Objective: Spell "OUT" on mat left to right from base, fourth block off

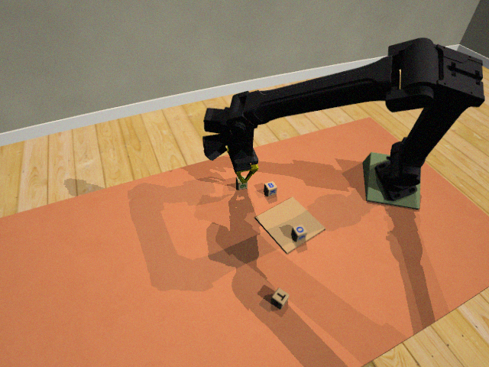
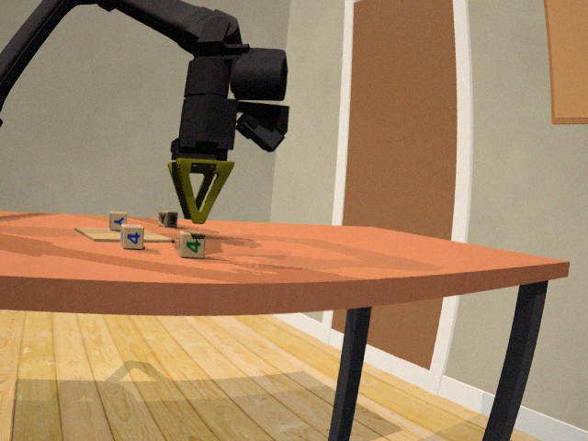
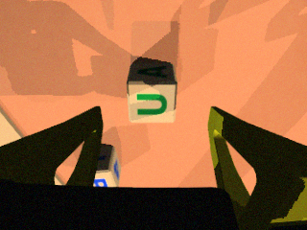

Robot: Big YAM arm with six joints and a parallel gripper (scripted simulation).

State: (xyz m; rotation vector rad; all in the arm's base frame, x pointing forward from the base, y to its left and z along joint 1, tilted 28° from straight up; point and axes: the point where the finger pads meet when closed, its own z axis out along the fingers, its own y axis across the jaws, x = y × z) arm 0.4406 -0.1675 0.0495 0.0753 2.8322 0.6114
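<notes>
The tan mat is 100 mm behind my hand, 170 mm to the left of it and 50 mm below it. The rest, counted from my hand: O block 100 mm behind, 220 mm to the left, 30 mm below; wooden block 80 mm behind, 50 mm to the left, 40 mm below.
</notes>
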